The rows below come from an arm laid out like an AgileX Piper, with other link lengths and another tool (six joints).
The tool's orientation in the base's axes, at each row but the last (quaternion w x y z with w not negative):
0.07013 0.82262 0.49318 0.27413
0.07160 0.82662 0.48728 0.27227
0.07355 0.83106 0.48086 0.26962
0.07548 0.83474 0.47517 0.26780
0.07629 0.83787 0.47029 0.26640
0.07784 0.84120 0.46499 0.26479
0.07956 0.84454 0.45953 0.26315
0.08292 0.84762 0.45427 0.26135
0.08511 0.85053 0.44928 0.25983
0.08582 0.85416 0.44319 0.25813
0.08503 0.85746 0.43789 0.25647
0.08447 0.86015 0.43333 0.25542
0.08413 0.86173 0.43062 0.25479
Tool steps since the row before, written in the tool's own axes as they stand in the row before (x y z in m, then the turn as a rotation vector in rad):
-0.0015 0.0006 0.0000 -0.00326 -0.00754 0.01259
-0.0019 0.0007 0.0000 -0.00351 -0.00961 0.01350
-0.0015 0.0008 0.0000 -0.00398 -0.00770 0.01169
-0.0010 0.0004 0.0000 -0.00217 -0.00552 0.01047
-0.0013 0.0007 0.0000 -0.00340 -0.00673 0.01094
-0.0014 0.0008 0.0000 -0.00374 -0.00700 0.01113
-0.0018 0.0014 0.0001 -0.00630 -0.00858 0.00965
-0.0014 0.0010 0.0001 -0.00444 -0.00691 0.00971
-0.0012 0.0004 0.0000 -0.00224 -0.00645 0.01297
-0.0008 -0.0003 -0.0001 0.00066 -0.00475 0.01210
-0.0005 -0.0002 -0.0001 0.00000 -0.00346 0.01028
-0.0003 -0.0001 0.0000 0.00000 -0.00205 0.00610
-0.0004 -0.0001 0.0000 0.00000 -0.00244 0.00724
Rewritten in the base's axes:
-0.0001 -0.0016 -0.0003 -0.00046 0.00298 -0.01473
-0.0002 -0.0020 -0.0005 -0.00167 0.00397 -0.01638
0.0000 -0.0017 -0.0003 -0.00134 0.00232 -0.01430
-0.0001 -0.0010 -0.0002 0.00040 0.00250 -0.01176
0.0000 -0.0015 -0.0002 -0.00077 0.00220 -0.01308
0.0000 -0.0016 -0.0002 -0.00102 0.00209 -0.01347
0.0003 -0.0023 -0.0002 -0.00407 0.00073 -0.01376
0.0001 -0.0017 -0.0002 -0.00199 0.00129 -0.01249
-0.0003 -0.0012 -0.0003 0.00105 0.00309 -0.01429
-0.0006 -0.0005 -0.0003 0.00318 0.00434 -0.01185
-0.0004 -0.0003 -0.0002 0.00284 0.00289 -0.01006
-0.0002 -0.0002 -0.0001 0.00169 0.00171 -0.00597
-0.0003 -0.0003 -0.0002 0.00200 0.00204 -0.00709

